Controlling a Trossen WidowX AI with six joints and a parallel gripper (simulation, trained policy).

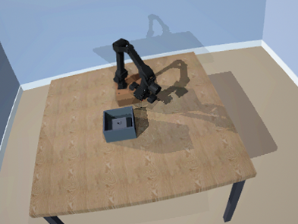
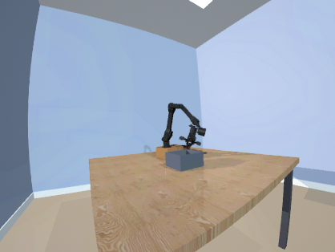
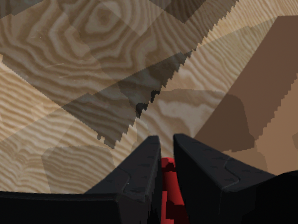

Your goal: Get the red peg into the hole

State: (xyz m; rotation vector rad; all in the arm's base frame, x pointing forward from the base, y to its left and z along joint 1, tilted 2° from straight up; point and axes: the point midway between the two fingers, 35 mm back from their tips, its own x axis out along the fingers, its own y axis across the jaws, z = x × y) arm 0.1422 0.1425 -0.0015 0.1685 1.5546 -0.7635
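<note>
The grey plate is 180 mm ahead of my gripper tip, 130 mm to the right of it and 30 mm below it. Also, from my gripper tip: grey box 180 mm ahead, 130 mm to the right, 50 mm below; red peg 20 mm to the left, 20 mm above, 10 mm behind.
</note>
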